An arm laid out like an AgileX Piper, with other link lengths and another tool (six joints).
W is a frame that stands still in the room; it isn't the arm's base.
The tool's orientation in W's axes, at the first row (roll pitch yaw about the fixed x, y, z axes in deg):
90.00 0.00 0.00
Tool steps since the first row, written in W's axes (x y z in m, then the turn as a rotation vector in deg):
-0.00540 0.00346 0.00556 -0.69 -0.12 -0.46
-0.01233 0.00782 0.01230 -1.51 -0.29 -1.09
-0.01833 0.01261 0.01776 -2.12 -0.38 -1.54
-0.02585 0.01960 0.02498 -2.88 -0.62 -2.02
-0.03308 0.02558 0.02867 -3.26 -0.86 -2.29
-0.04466 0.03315 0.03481 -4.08 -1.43 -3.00
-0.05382 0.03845 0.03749 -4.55 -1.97 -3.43
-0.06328 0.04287 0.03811 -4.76 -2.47 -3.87
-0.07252 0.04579 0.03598 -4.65 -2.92 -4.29
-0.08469 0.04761 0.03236 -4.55 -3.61 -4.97
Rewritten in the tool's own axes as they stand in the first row. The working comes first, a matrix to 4 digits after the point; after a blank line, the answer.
The tool's axes in the first row as the columns of a matrix, in W's axes (used below as rounded here):
1.0000 0.0000 0.0000
0.0000 0.0000 -1.0000
0.0000 1.0000 0.0000

-0.00540 0.00556 -0.00346 -0.69 -0.46 0.12
-0.01233 0.01230 -0.00782 -1.51 -1.09 0.29
-0.01833 0.01776 -0.01261 -2.12 -1.54 0.38
-0.02585 0.02498 -0.01960 -2.88 -2.02 0.62
-0.03308 0.02867 -0.02558 -3.26 -2.29 0.86
-0.04466 0.03481 -0.03315 -4.08 -3.00 1.43
-0.05382 0.03749 -0.03845 -4.55 -3.43 1.97
-0.06328 0.03811 -0.04287 -4.76 -3.87 2.47
-0.07252 0.03598 -0.04579 -4.65 -4.29 2.92
-0.08469 0.03236 -0.04761 -4.55 -4.97 3.61

